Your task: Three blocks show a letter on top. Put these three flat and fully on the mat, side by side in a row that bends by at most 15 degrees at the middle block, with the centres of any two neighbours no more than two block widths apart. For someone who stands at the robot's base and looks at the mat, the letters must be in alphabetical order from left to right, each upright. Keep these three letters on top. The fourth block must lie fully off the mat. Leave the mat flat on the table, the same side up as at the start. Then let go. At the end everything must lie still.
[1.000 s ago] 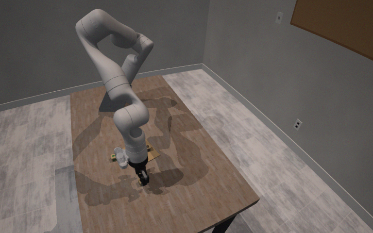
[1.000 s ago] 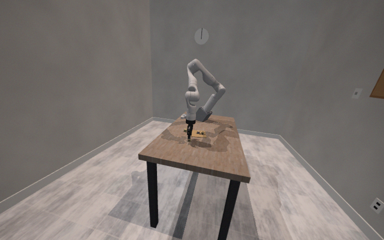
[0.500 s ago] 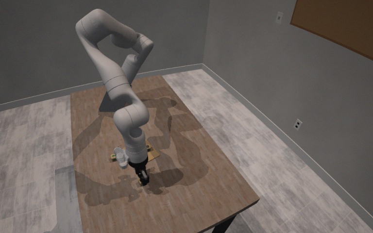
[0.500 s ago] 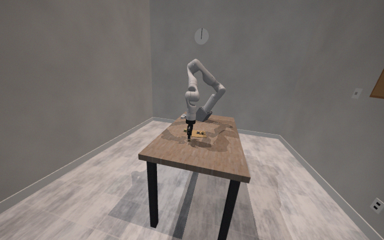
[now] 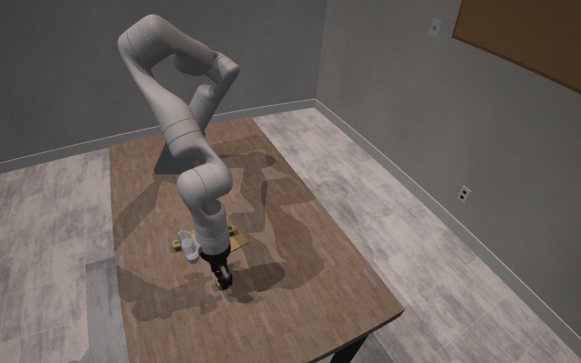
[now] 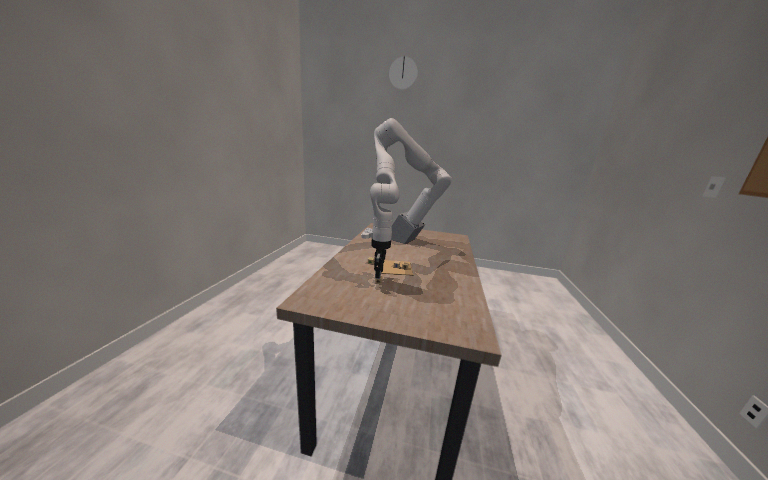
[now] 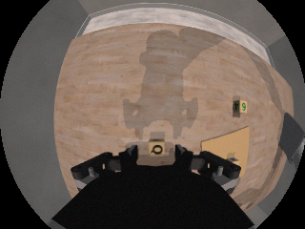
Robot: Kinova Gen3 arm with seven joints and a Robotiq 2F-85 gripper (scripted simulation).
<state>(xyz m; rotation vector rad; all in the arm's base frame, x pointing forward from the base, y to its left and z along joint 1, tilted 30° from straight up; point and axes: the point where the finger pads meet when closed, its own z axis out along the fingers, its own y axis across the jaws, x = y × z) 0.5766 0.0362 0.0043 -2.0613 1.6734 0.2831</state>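
My hand is 4 cm above the block. Round my hand: tan mat: 17 cm behind, 2 cm to the left, 5 cm below.
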